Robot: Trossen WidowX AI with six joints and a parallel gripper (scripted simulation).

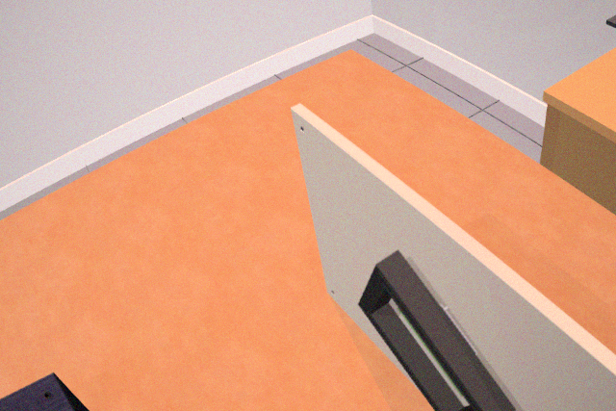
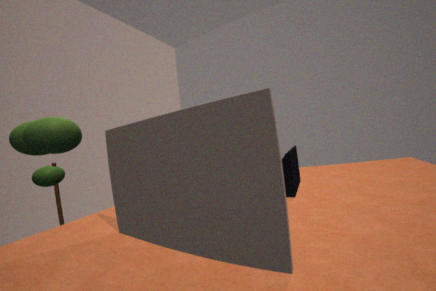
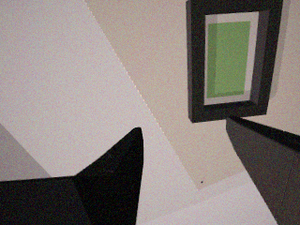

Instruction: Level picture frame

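My gripper tip is 190 mm short of the picture frame, 30 mm to the right of it and 100 mm above it. From my gripper tip the other things lie so: wall panel (200 mm ahead, 30 mm to the left, 100 mm below).
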